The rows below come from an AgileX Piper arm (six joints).
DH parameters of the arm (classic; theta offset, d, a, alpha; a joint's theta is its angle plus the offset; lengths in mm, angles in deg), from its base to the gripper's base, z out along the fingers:
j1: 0 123 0 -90
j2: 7.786 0 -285.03 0
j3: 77.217 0 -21.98 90
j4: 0 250.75 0 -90
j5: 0 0 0 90
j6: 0 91 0 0
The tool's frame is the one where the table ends.
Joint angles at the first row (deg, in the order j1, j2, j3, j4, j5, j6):
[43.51 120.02 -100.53 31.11 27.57 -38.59]
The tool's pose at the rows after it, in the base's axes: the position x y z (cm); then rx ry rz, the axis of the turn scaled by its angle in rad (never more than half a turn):
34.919, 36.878, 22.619, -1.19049, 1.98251, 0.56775
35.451, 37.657, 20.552, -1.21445, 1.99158, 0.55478
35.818, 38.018, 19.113, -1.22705, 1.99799, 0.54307
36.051, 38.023, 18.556, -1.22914, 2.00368, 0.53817
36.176, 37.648, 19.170, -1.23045, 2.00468, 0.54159
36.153, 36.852, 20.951, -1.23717, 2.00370, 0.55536
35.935, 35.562, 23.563, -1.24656, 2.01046, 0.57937
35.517, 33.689, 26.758, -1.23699, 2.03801, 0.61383
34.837, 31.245, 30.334, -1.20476, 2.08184, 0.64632
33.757, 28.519, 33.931, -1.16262, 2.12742, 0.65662
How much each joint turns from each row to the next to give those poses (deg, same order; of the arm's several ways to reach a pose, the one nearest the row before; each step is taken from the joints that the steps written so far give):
[0.62 4.82 -2.96 0.00 -0.32 -1.08]
[0.25 3.40 -1.69 0.01 -0.53 -0.94]
[0.05 2.14 -0.82 0.05 -0.62 -0.72]
[-0.16 0.79 -0.27 0.04 -0.13 -0.25]
[-0.48 -0.75 -0.05 0.03 1.06 -0.11]
[-0.85 -2.22 -0.04 0.03 2.78 0.00]
[-1.26 -3.36 -0.04 -0.03 4.55 0.48]
[-1.74 -4.27 -0.02 -0.21 5.79 2.05]
[-2.14 -4.98 -0.01 -0.65 6.40 3.56]
[-2.14 -5.37 0.07 -1.55 6.13 4.29]

